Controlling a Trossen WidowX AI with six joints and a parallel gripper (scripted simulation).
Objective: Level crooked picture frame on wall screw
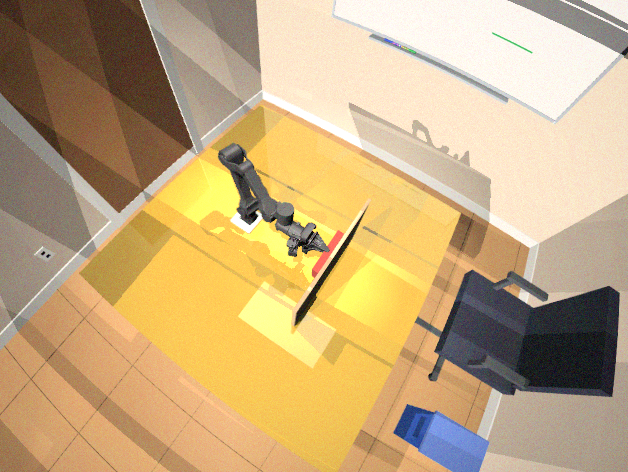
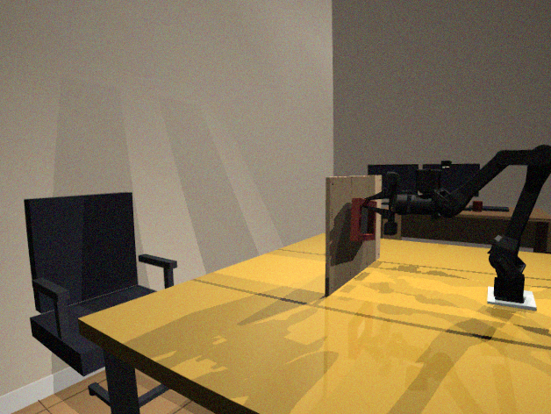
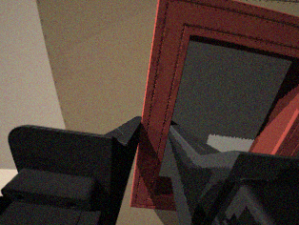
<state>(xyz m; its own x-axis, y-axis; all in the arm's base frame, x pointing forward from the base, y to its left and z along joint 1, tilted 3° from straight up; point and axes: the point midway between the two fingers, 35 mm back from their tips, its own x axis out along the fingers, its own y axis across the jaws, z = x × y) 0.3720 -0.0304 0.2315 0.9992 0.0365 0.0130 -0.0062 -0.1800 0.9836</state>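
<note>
Now: the red picture frame 10 mm to the left of my gripper tip and 50 mm below it. Round my gripper tip: wooden wall panel 20 mm ahead, 10 mm to the right, 70 mm below.
</note>
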